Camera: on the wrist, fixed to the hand. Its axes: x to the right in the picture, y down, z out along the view.
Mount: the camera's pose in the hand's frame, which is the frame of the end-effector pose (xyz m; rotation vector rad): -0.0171 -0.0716 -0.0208 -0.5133 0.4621 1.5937
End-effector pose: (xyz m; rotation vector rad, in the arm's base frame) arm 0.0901 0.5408 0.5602 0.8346 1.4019 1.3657
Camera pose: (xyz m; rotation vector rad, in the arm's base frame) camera 0.0862 0.5085 0.4909 -1.1739 -0.3039 -2.6377
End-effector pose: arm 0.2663 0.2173 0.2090 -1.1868 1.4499 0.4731
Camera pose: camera 0.3143 0.1777 0.2535 0.1969 -2.5629 -1.7597
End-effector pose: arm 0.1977 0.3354 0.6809 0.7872 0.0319 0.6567
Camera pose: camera 0.2169 0.3021 0.6147 -0.0160 -0.3697 2.2338
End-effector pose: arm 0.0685 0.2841 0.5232 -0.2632 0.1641 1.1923
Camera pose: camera 0.1293 0.2382 0.5161 -0.9607 0.5220 2.7474
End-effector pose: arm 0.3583 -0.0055 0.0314 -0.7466 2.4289 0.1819
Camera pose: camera 0.3989 -0.0631 0.0611 -1.1117 -2.4412 -1.1712
